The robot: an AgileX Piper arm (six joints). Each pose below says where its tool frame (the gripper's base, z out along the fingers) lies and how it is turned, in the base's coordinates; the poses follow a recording.
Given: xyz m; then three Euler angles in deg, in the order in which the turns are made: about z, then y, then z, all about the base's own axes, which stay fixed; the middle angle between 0 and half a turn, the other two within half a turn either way.
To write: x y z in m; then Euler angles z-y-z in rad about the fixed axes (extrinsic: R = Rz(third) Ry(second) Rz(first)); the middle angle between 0 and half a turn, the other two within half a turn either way. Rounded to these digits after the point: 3 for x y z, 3 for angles.
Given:
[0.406 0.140 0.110 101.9 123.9 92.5]
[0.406 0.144 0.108 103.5 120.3 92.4]
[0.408 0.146 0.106 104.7 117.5 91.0]
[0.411 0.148 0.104 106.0 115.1 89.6]
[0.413 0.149 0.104 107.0 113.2 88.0]
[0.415 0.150 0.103 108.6 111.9 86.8]
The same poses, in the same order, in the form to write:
[0.406 0.140 0.110 1.778 2.162 1.614]
[0.406 0.144 0.108 1.806 2.100 1.613]
[0.408 0.146 0.106 1.827 2.051 1.588]
[0.411 0.148 0.104 1.850 2.009 1.564]
[0.413 0.149 0.104 1.868 1.976 1.536]
[0.415 0.150 0.103 1.895 1.953 1.515]

